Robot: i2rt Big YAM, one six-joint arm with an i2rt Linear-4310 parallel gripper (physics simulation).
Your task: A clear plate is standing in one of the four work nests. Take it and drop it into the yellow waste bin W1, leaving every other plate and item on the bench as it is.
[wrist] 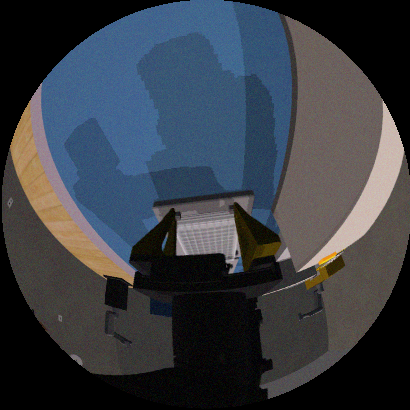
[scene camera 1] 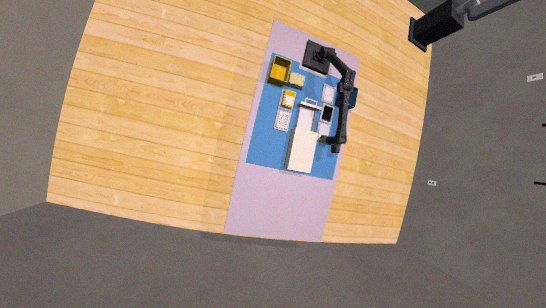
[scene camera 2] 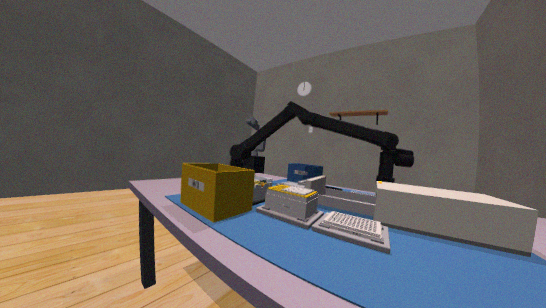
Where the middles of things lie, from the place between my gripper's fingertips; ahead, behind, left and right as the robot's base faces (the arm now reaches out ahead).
I see my gripper 1 cm short of the long white box (scene camera 2: 475, 219), 19 cm to the left of it and 4 cm below it. Round my hand: white plate (scene camera 2: 365, 228) (6 cm behind, 38 cm to the right); then yellow-topped tip rack (scene camera 2: 293, 201) (23 cm behind, 39 cm to the right, 3 cm above).
